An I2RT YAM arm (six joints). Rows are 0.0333 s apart.
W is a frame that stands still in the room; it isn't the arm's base.
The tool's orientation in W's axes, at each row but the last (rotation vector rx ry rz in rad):
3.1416 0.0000 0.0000
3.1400 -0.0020 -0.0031
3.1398 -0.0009 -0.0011
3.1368 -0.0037 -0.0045
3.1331 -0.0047 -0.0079
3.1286 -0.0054 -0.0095
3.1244 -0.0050 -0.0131
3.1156 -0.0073 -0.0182
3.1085 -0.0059 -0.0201
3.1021 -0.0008 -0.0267
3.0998 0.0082 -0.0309
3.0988 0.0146 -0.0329
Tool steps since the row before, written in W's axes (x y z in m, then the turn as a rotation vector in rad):
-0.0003 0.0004 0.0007 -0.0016 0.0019 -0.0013
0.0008 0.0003 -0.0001 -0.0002 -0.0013 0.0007
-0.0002 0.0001 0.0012 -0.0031 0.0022 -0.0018
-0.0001 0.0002 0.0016 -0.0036 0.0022 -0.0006
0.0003 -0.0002 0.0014 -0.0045 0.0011 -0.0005
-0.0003 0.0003 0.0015 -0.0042 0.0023 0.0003
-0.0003 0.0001 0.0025 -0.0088 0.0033 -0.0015
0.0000 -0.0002 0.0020 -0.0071 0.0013 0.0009
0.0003 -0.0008 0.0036 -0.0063 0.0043 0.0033
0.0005 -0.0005 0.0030 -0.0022 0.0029 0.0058
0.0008 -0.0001 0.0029 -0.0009 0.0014 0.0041
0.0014 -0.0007 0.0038 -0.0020 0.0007 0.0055
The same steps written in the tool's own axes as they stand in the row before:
-0.0003 -0.0004 -0.0007 -0.0016 -0.0019 0.0013
0.0008 -0.0003 0.0001 -0.0002 0.0013 -0.0007
-0.0002 -0.0001 -0.0012 -0.0031 -0.0022 0.0018
-0.0001 -0.0002 -0.0016 -0.0036 -0.0022 0.0006
0.0003 0.0002 -0.0014 -0.0045 -0.0011 0.0005
-0.0003 -0.0003 -0.0015 -0.0042 -0.0023 -0.0003
-0.0003 -0.0001 -0.0025 -0.0088 -0.0033 0.0015
0.0000 0.0003 -0.0020 -0.0071 -0.0012 -0.0008
0.0003 0.0009 -0.0036 -0.0064 -0.0042 -0.0034
0.0004 0.0006 -0.0030 -0.0023 -0.0027 -0.0059
0.0007 0.0002 -0.0029 -0.0010 -0.0012 -0.0041
0.0013 0.0009 -0.0038 -0.0021 -0.0005 -0.0055

